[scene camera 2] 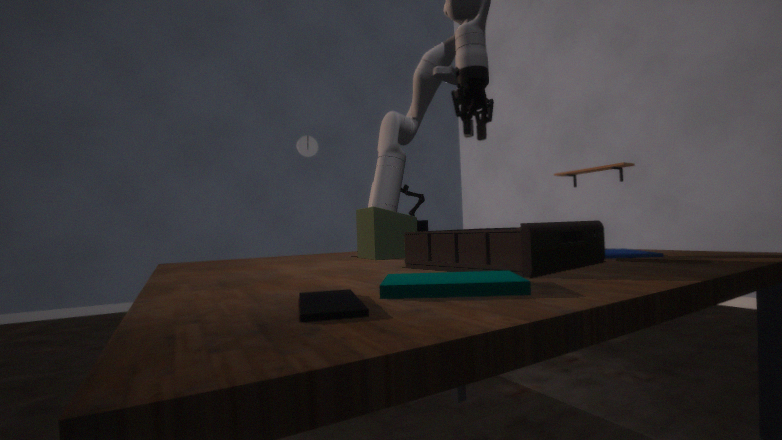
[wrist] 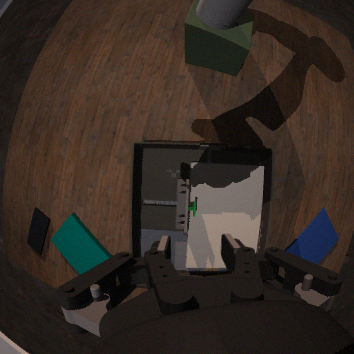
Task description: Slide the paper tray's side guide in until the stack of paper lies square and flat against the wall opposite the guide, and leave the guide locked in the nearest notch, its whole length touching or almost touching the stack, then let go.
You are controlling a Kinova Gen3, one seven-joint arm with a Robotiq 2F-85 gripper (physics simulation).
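The dark paper tray stands on the table. In the wrist view the upright side guide stands inside it, with a green tab on its right. The pale paper stack lies right of the guide, its left edge along or very near it. The stack's right edge is close to the tray's right wall; whether they touch is unclear. A notched strip shows left of the guide; the lock itself is not discernible. My gripper is partly open and empty, well above the tray.
A teal block and a small black slab lie left of the tray in the wrist view. A blue flat object lies on its right. The green robot base block stands behind the tray.
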